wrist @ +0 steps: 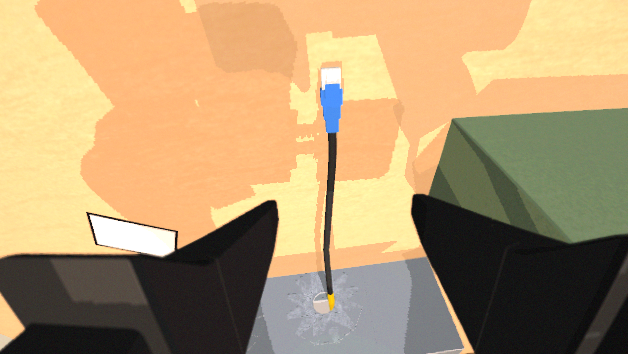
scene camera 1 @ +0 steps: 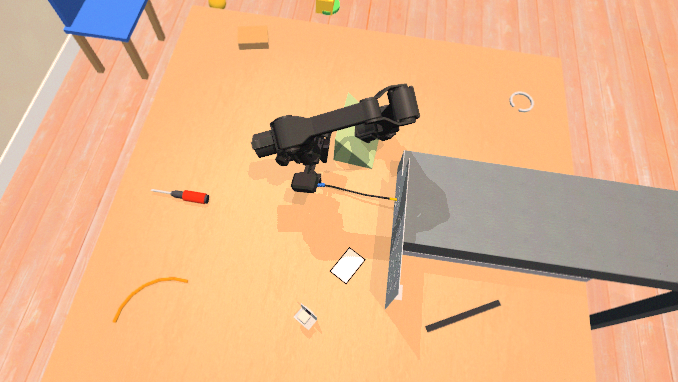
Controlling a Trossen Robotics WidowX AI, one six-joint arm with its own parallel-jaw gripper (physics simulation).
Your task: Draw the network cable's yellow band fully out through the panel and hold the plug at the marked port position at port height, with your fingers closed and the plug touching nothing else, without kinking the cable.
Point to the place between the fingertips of my gripper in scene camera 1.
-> At 322,172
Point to a blue plug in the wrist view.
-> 331,93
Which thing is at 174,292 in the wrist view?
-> My gripper.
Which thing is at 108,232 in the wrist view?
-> A black-edged white card.
